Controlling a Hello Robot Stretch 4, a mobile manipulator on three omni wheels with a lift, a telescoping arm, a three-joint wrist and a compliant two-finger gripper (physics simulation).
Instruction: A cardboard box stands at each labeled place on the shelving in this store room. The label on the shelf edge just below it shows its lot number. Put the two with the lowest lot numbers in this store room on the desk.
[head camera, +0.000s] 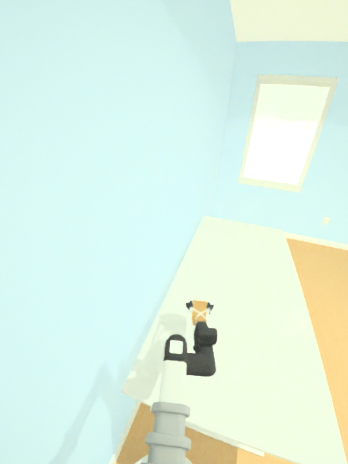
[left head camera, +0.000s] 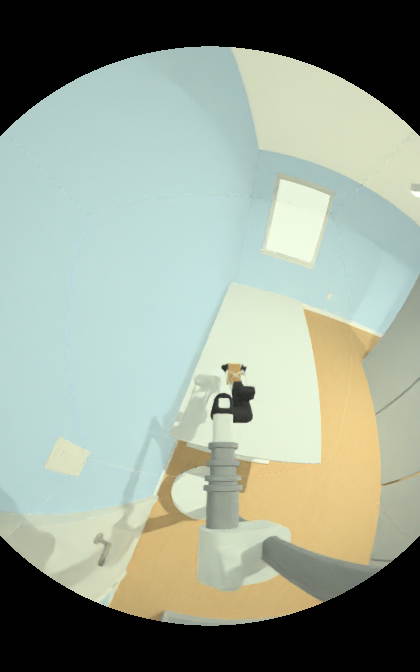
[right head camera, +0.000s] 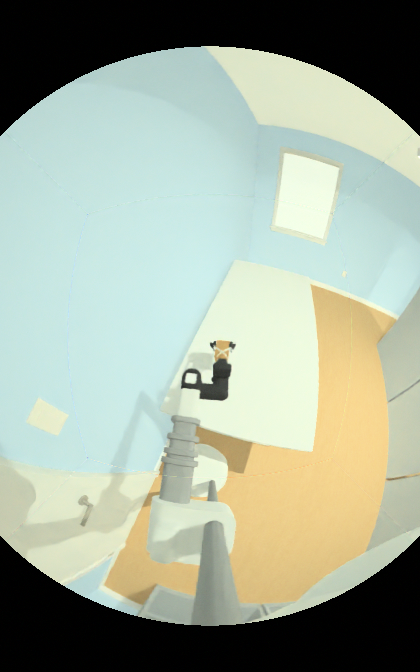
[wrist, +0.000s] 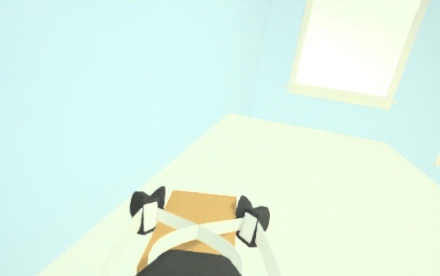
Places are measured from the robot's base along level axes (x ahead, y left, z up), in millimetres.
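Pixels of known places: gripper, fingertip midpoint: (head camera: 199, 303) (wrist: 202, 206).
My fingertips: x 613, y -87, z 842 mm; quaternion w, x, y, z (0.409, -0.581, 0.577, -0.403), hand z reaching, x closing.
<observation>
Behind a point stands the place of what it marks.
My gripper (head camera: 200, 306) {x 613, y -87, z 842 mm} (left head camera: 234, 368) (right head camera: 223, 345) (wrist: 202, 206) {x 613, y -87, z 842 mm} is shut on an orange-brown cardboard box (head camera: 199, 304) {x 596, y -84, z 855 mm} (left head camera: 233, 369) (right head camera: 222, 344) (wrist: 204, 205) {x 595, y -88, z 855 mm}, with one dark fingertip at each side of it. The gripper's white finger straps cross in front of the box. The box is held above the pale desk top (head camera: 250, 310) {x 704, y -373, z 692 mm} (left head camera: 280, 400) (right head camera: 275, 390) (wrist: 310, 200) {x 932, y -332, z 692 mm}, near its long side along the blue wall. How high it hangs is hard to tell. The shelving's lot labels cannot be read in these views.
A blue wall (head camera: 100, 175) {x 493, y 200, z 1414 mm} (left head camera: 150, 300) (wrist: 100, 90) {x 844, y 109, z 893 mm} runs along the desk's left side. A bright window (head camera: 282, 135) {x 2779, y -1165, z 1433 mm} (wrist: 355, 45) {x 2773, y -1190, z 1202 mm} is in the far wall. A round white object (left head camera: 190, 492) (right head camera: 212, 470) is on the floor by the desk's near end. A door handle (left head camera: 103, 547) (right head camera: 86, 507) shows lower left.
</observation>
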